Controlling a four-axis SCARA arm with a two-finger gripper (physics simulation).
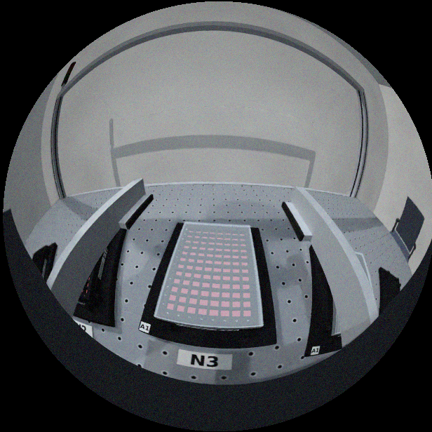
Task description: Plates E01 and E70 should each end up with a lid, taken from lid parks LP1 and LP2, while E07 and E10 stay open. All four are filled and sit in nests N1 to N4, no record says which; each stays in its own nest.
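Note:
My gripper is open, its two fingers standing wide apart above nest N3, with no lid between them. A filled plate with pink wells sits in N3 under a clear lid, which lies flat over it. The plate's name cannot be read. At the left, partly behind the finger, a dark nest with a cut-off label shows a few red wells. At the right, another black nest is partly hidden by the finger; a clear lid edge shows there. LP1 and LP2 do not show.
The N3 label lies in front of the nest on the perforated deck. Dark objects stand at the far left and far right. A dark blue chair-like object is beyond the deck at the right.

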